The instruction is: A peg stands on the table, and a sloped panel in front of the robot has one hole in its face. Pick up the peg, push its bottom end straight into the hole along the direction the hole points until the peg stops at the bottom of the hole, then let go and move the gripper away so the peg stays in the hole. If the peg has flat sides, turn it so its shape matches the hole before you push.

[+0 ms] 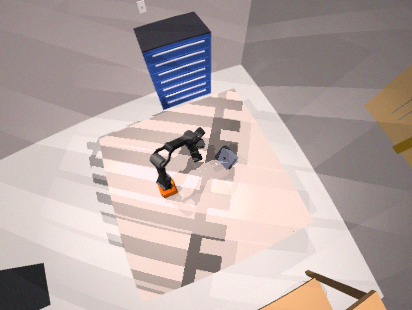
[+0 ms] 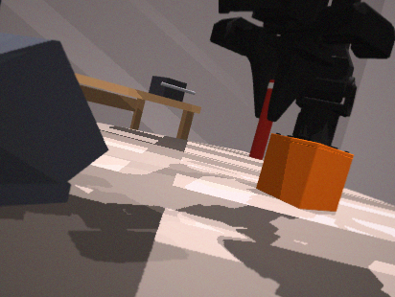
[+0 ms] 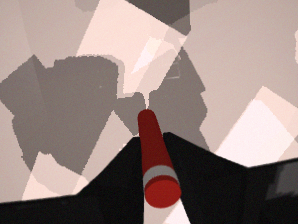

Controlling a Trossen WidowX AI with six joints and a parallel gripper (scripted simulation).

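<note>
Right now the sloped panel is 21 cm ahead of my gripper tip, 8 cm to the right of it and 4 cm below it. From my gripper tip the other things lie so: red round peg (2 cm above).
</note>
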